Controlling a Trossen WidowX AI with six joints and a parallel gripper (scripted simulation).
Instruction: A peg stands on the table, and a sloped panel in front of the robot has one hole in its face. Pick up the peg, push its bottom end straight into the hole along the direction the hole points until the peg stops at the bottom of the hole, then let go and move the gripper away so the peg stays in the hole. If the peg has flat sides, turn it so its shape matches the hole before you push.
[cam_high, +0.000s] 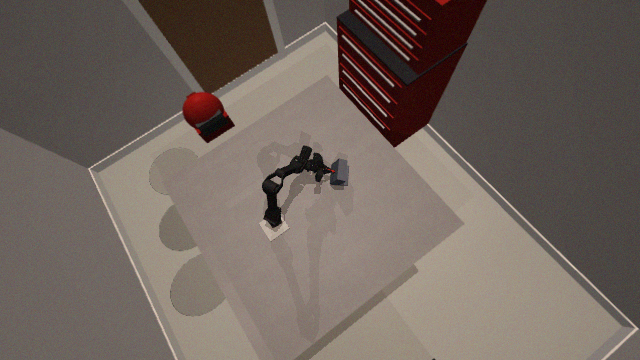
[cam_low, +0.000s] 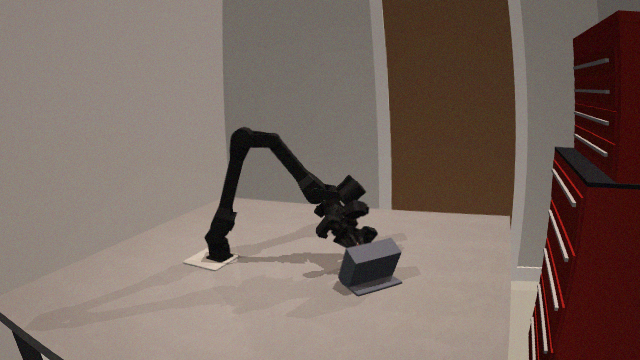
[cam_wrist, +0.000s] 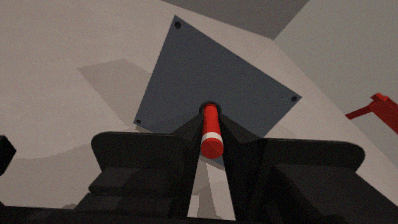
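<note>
Now: the red peg 1 cm behind my gripper tip, 1 cm to the left of it and 1 cm above it. From my gripper tip the other things lie so: grey sloped panel 3 cm ahead, 2 cm to the right, 2 cm below.
</note>
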